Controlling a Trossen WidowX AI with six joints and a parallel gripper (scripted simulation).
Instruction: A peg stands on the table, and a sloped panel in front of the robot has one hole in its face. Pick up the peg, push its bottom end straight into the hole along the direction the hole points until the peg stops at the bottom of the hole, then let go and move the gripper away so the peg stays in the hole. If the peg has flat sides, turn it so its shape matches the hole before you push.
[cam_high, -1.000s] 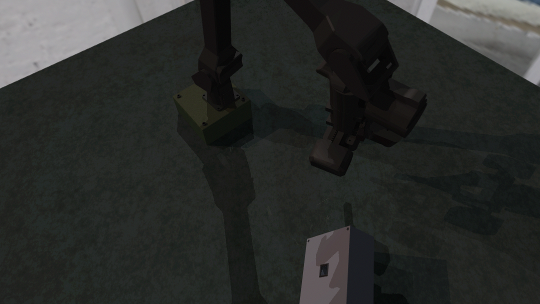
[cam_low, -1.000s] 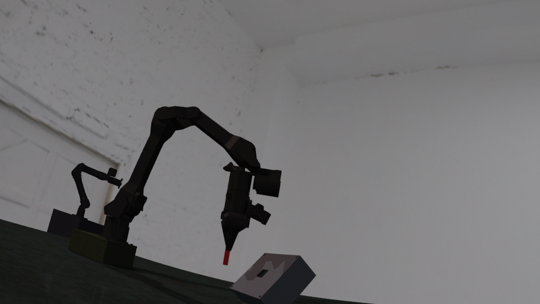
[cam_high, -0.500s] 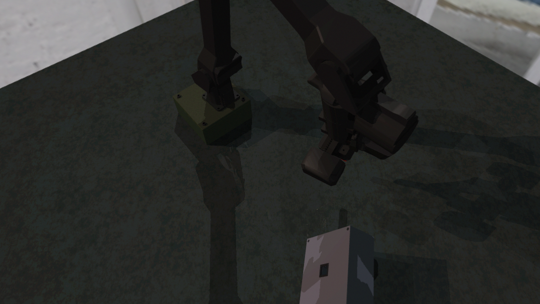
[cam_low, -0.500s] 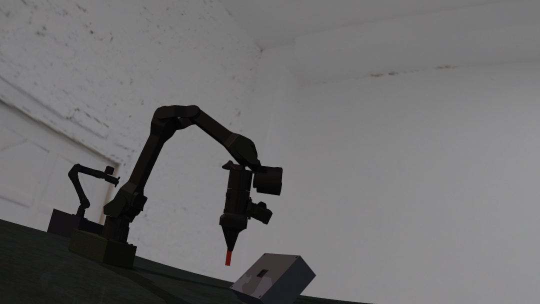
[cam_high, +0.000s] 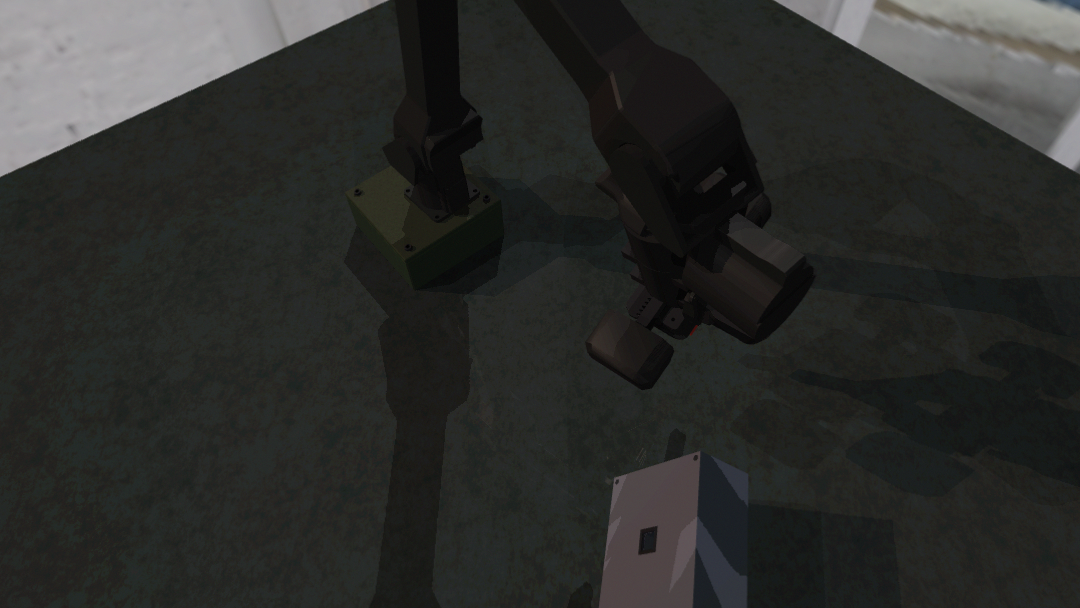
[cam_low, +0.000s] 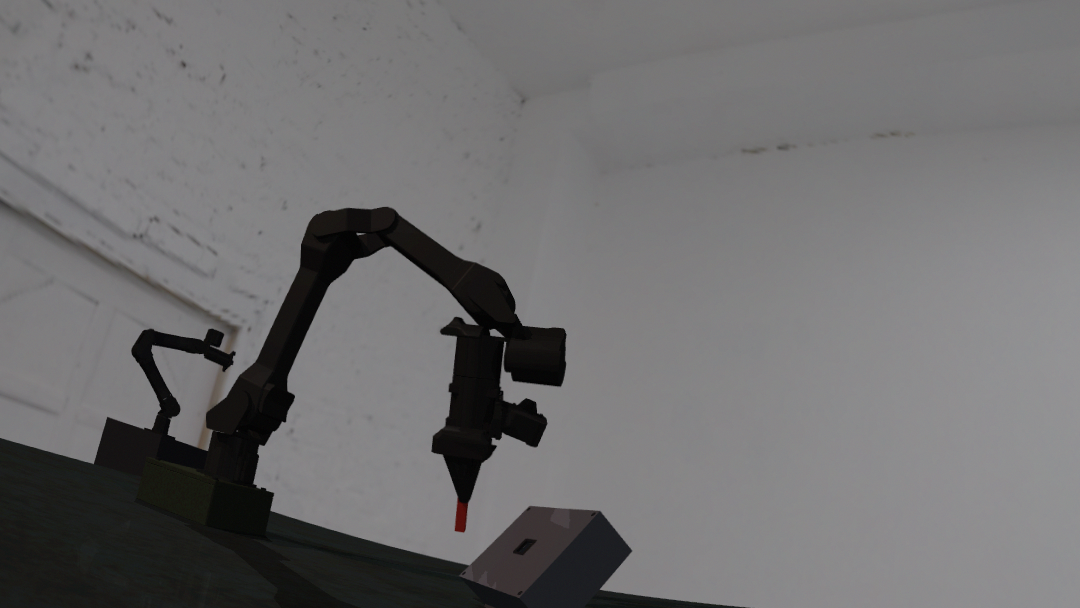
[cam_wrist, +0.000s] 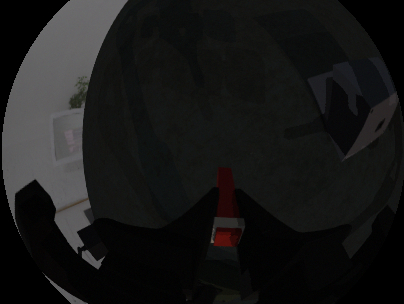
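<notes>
Now: gripper tip 13 cm short of the sloped panel, 15 cm to the left of it and 6 cm above it. Also, from my gripper tip: red peg 1 cm to the right, 2 cm above.
</notes>
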